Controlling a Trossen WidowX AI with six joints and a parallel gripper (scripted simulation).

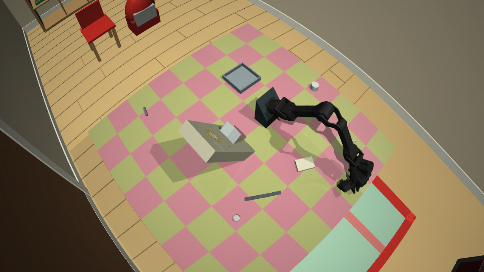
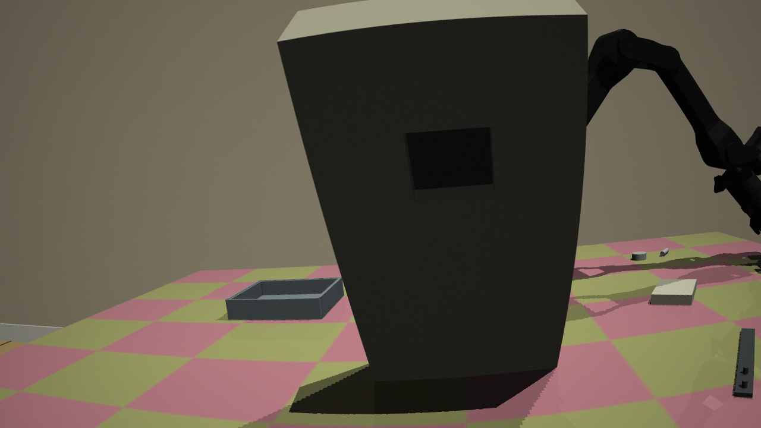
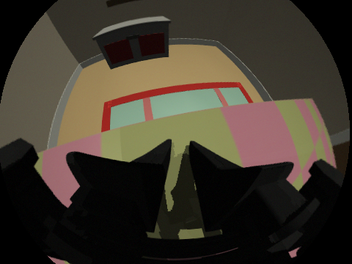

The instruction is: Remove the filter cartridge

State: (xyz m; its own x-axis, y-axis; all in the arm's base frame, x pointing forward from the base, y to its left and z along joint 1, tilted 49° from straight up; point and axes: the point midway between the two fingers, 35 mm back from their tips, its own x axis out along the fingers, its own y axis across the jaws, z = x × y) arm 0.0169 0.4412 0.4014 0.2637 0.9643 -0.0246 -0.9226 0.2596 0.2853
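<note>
My gripper tip is now 640 mm to the left of the round grey filter cartridge, 340 mm short of it and 220 mm below it. Also, from my gripper tip: small pin (230 mm behind, 180 mm to the right); olive service panel (640 mm to the right, 300 mm ahead, 150 mm above); cream block (310 mm to the right, 60 mm ahead).
</note>
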